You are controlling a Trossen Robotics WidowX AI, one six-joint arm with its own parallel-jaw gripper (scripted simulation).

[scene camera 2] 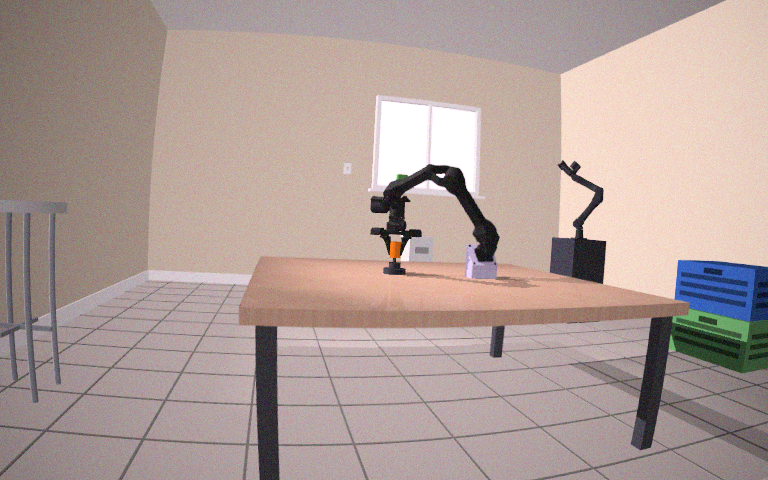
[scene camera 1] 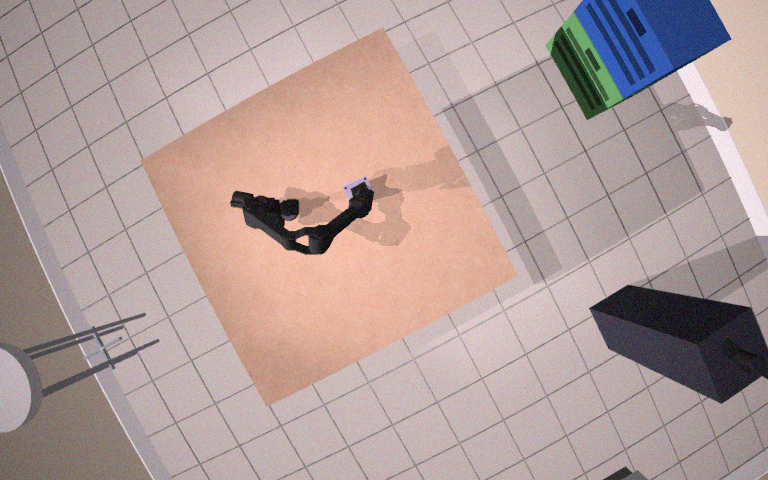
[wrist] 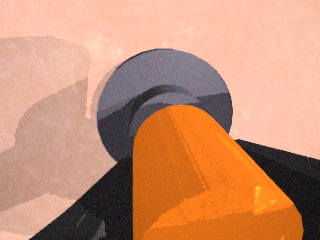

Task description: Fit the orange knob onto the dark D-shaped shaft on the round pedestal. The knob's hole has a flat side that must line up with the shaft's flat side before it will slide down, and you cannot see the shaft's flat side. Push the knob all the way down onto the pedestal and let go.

gripper: holds an orange knob (wrist: 187,170)
